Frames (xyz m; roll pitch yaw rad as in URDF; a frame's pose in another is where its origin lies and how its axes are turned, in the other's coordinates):
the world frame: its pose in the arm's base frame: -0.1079 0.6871 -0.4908 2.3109 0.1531 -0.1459
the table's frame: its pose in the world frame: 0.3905 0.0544 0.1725 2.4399 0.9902 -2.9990
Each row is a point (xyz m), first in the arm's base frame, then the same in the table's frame.
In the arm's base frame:
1: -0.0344 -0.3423 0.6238
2: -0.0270 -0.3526 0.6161
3: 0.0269 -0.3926 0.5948
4: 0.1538 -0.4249 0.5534
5: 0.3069 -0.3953 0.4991
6: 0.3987 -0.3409 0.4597
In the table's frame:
1: 0.2332 1.1445 0.9652
2: 0.2185 1.1431 0.9671
3: 0.1577 1.1231 0.9964
4: 0.0646 1.0405 1.0545
5: -0.0001 0.8964 1.1025
6: -0.0162 0.7846 1.1162

